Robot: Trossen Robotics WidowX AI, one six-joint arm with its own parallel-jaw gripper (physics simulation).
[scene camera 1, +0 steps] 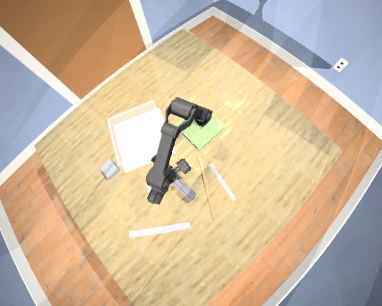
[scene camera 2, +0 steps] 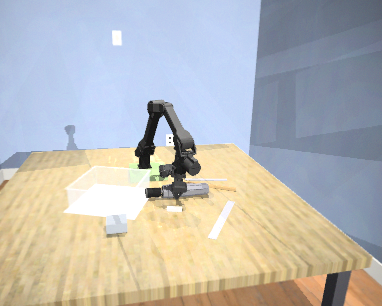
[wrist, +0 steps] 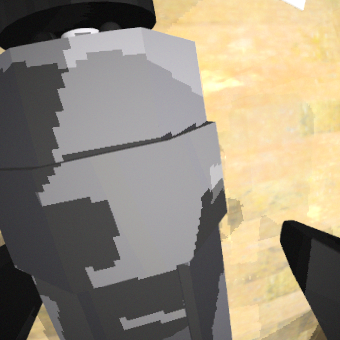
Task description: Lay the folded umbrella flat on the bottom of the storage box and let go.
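Pixels of known places: gripper, fingertip midpoint: (scene camera 1: 175, 174) (scene camera 2: 175, 192) (wrist: 172, 233); arm's base, origin of the base link: (scene camera 1: 202, 119) (scene camera 2: 144, 166).
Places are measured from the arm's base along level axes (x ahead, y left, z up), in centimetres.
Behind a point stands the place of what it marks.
Observation:
The folded umbrella, a grey faceted body (scene camera 1: 184, 190) {z 1.7, x 33.2, y 16.5 cm} (scene camera 2: 199, 189) {z 0.1, x 35.1, y 17.0 cm} (wrist: 135, 185) {z 2.4, x 31.3, y 4.2 cm} with a black handle (scene camera 2: 153, 192) {z 0.5, x 33.0, y -2.9 cm} (wrist: 100, 12) {z 1.0, x 30.9, y 0.7 cm}, lies on the table beside the storage box. The box (scene camera 1: 131, 111) {z 5.3, x 20.9, y -30.4 cm} (scene camera 2: 120, 176) {z 2.5, x 16.1, y -14.3 cm} has pale see-through walls and a bright white area over its bottom. My gripper (scene camera 2: 178, 190) {z -2.3, x 30.3, y 7.8 cm} (wrist: 172, 233) {z -2.3, x 30.3, y 7.8 cm} is open and low over the umbrella. In the wrist view the fingers stand on either side of the body, with a gap at the right finger; the left finger is partly hidden behind the body. The arm hides the fingers in scene camera 1.
A green block (scene camera 1: 202, 134) (scene camera 2: 136, 173) lies by the arm's base. A pale cube (scene camera 1: 110, 169) {z 0.3, x 50.0, y -19.1 cm} (scene camera 2: 116, 224) {z 0.1, x 53.5, y -20.7 cm} stands near the box. A wooden stick (scene camera 1: 206, 190) {z -2.1, x 26.5, y 24.0 cm} and two white strips (scene camera 1: 222, 181) {z -3.1, x 18.2, y 27.3 cm} (scene camera 1: 160, 230) {z -3.1, x 54.9, y 19.5 cm} lie around the umbrella. A small white piece (scene camera 2: 174, 209) {z -2.4, x 44.7, y 2.8 cm} lies near it.

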